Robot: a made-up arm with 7 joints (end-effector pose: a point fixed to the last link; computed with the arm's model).
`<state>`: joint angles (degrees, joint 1 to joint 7).
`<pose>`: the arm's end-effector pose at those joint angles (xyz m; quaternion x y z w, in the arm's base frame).
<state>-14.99 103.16 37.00 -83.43 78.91 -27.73 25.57</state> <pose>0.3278 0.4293 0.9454 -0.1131 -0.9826 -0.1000 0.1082</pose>
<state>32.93 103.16 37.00 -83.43 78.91 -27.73 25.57</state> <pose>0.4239 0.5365 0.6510 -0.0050 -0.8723 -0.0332 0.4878</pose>
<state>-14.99 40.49 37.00 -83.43 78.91 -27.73 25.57</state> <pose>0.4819 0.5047 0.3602 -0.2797 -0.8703 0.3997 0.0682</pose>
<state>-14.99 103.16 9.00 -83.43 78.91 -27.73 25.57</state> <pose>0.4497 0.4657 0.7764 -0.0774 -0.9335 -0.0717 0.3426</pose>
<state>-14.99 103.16 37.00 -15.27 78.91 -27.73 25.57</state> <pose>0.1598 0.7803 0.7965 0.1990 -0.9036 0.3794 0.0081</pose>
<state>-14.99 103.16 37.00 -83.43 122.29 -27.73 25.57</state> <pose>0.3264 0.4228 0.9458 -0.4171 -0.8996 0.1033 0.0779</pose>
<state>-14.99 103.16 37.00 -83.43 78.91 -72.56 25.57</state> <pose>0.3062 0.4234 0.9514 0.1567 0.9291 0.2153 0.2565</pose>
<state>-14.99 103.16 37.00 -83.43 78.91 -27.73 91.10</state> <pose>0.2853 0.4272 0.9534 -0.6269 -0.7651 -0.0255 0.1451</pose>
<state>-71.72 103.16 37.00 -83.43 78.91 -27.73 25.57</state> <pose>-0.0311 0.3832 1.0723 0.2145 0.8946 0.1561 0.3597</pose>
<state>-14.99 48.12 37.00 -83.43 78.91 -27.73 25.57</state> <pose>0.4664 0.5318 0.4317 -0.2630 -0.8989 0.3423 0.0744</pose>
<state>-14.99 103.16 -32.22 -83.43 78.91 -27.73 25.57</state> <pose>0.4530 0.5369 0.4770 -0.0172 -0.7621 -0.0228 0.6469</pose>
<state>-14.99 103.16 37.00 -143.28 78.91 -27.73 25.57</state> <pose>0.2373 0.1172 0.7666 -0.3586 -0.7717 -0.4982 0.1664</pose>
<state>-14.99 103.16 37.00 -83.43 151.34 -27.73 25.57</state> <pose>0.3236 0.4198 0.9476 -0.5901 -0.7713 0.2330 0.0511</pose>
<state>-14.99 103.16 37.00 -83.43 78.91 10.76 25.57</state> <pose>0.3376 0.4357 0.9291 -0.0616 -0.9097 0.0117 0.4104</pose>
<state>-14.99 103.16 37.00 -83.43 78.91 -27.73 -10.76</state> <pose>0.3431 0.4490 0.9469 0.1989 -0.9689 -0.1288 0.0717</pose>
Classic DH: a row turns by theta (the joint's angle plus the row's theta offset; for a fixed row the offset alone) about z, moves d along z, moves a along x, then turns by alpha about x. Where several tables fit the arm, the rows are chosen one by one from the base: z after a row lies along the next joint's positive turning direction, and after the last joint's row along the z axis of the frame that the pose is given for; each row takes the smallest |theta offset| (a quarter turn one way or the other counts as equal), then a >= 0, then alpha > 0; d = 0 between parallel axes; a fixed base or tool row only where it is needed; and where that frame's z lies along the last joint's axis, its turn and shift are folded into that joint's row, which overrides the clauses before.
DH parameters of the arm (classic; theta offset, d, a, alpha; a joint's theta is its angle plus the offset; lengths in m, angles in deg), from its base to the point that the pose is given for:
base (fixed): 0 0.5073 0.0233 -70
joint 1: 90 -0.0008 0.0147 90
joint 2: 70 0.0016 0.0098 -90
joint 3: -90 -0.4657 0.0701 -90
joint 4: 0 -0.0113 -0.0187 90
joint 5: 0 -0.3409 -0.0079 -90
joint 6: 0 0.0359 -0.0001 90
joint 7: 42.47 0 -0.04 0
tool (fixed): -42.47 -0.0264 0 0

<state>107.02 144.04 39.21 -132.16 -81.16 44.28 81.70</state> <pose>0.2361 0.1739 0.1885 0.0086 -0.5178 -0.7130 0.4727</pose>
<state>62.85 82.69 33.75 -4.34 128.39 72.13 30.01</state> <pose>-0.2411 0.7710 0.5150 0.0275 -0.2275 0.9204 0.3169</pose>
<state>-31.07 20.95 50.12 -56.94 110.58 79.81 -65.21</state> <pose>0.5899 0.3539 0.1424 -0.4596 -0.7286 -0.0469 0.5056</pose>
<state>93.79 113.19 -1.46 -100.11 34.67 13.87 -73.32</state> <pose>0.0134 0.6106 0.2607 -0.0262 0.2176 -0.8854 0.4100</pose>
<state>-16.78 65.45 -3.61 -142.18 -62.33 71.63 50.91</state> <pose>0.3726 0.1648 0.5027 0.4498 -0.8536 0.0408 0.2597</pose>
